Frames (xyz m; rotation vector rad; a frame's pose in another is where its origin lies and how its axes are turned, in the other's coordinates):
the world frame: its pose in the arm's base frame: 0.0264 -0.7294 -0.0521 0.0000 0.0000 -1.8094
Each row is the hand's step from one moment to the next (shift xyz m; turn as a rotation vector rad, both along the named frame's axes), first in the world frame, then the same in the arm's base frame.
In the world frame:
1: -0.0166 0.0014 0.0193 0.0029 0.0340 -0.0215
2: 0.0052 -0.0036 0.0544 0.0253 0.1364 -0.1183
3: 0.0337 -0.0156 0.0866 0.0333 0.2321 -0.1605
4: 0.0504 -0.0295 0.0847 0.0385 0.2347 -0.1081
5: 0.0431 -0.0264 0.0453 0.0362 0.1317 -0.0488
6: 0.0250 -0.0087 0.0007 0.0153 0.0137 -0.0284
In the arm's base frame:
1: 0.0053 0.0158 0.0193 0.0324 -0.0109 -0.0215
2: -0.0047 -0.0042 0.0544 0.1266 -0.0568 -0.1183
3: -0.0231 -0.0291 0.0866 0.2177 -0.0872 -0.1605
4: -0.0406 -0.0420 0.0847 0.2190 -0.0929 -0.1081
5: -0.0358 -0.0356 0.0453 0.1194 -0.0663 -0.0488
6: -0.0144 -0.0222 0.0007 0.0097 -0.0181 -0.0284

